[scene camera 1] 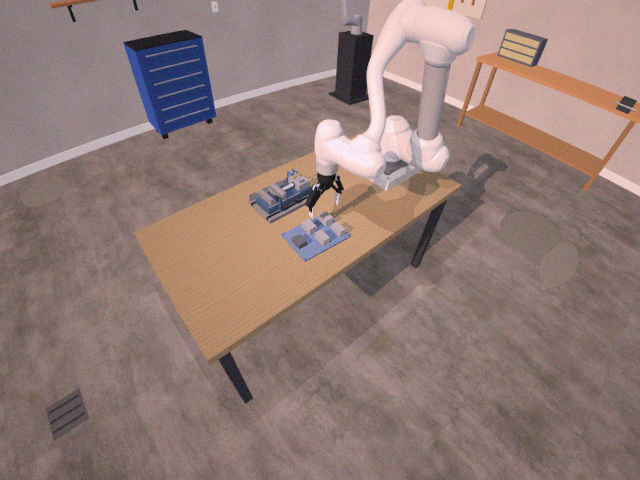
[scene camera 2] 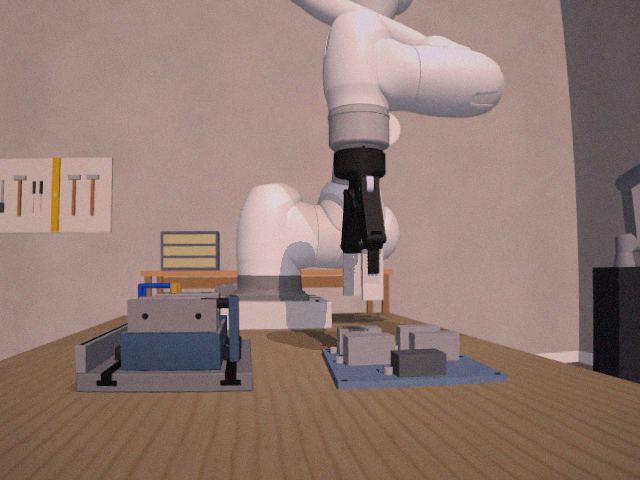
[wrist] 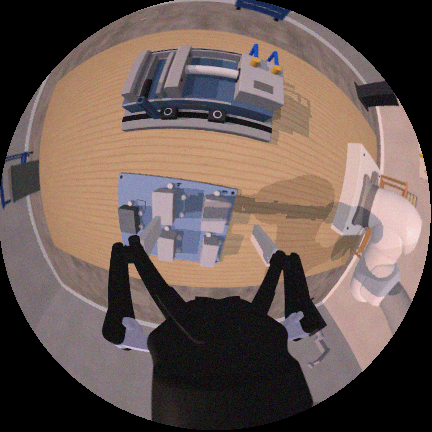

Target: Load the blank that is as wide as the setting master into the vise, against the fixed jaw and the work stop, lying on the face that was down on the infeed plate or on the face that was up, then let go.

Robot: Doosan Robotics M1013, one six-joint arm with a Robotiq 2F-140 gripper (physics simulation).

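Frame: origin at the arm's base, x ahead, y left, z up, level; centimetres.
Seen in the pictures: gripper, fingertip midpoint: [scene camera 1: 324,210] [scene camera 2: 361,297] [wrist: 207,228]; arm's base at its link origin: [scene camera 1: 386,162] [scene camera 2: 269,298] [wrist: 364,202].
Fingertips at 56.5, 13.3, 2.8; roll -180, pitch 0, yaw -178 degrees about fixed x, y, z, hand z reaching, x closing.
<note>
Offsets run from my fingertips to a thing's middle, as dx, dy, dz. "spot": to the spot under its first point. Level surfaces: height alone.
My gripper [scene camera 1: 324,205] [scene camera 2: 362,281] [wrist: 207,228] is open and empty, above the right part of the blue infeed plate @(+7.6, +4.0, -8.4) [scene camera 1: 309,253] [scene camera 2: 356,380] [wrist: 145,182]. Four light grey blanks stand on the plate: one @(+8.1, -0.4, -6.2) [scene camera 1: 309,226] [scene camera 2: 368,348] [wrist: 163,205], a second @(-1.4, -0.2, -6.2) [scene camera 1: 325,218] [wrist: 216,212], a third @(+7.5, +8.5, -6.2) [scene camera 1: 322,237] [scene camera 2: 435,345] [wrist: 166,246] and a fourth @(-1.7, +8.7, -6.2) [scene camera 1: 338,229] [wrist: 210,251]. A dark grey block @(+16.6, +3.9, -6.8) [scene camera 1: 299,240] [scene camera 2: 418,362] [wrist: 128,218], seemingly the setting master, is at the left end. The vise @(+5.6, -25.1, -3.9) [scene camera 2: 173,351] has a fixed jaw [scene camera 2: 173,315] [wrist: 135,75] and a blue work stop @(spot: +12.8, -17.2, -2.8) [scene camera 2: 234,328] [wrist: 147,107].
The vise's movable jaw @(+8.6, -24.4, -1.0) [wrist: 177,70] stands apart from the fixed jaw, on a round spindle @(spot: +3.3, -23.9, -0.7) [wrist: 212,72]. Blue and yellow fittings rise at the vise's right end in the wrist view. The wooden table @(dz -8.8) [scene camera 1: 206,273] bears everything; the arm's white base [scene camera 2: 279,314] is at its far end.
</note>
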